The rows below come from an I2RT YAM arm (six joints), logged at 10 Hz.
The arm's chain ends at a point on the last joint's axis. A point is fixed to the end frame.
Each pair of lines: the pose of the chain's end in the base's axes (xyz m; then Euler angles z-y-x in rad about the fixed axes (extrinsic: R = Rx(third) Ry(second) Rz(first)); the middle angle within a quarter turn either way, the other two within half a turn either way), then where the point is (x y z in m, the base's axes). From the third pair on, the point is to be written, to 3 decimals.
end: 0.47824 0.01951 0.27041 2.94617 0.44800 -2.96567
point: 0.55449 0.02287 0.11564
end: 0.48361 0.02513 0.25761 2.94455 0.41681 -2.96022
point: 0.55509 0.02975 0.10061
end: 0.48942 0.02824 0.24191 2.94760 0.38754 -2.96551
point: 0.556 0.032 0.083
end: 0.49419 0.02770 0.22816 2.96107 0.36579 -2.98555
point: 0.557 0.029 0.068
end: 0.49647 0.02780 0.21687 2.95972 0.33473 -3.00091
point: 0.555 0.027 0.054
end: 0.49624 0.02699 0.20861 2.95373 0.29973 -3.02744
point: 0.549 0.022 0.044
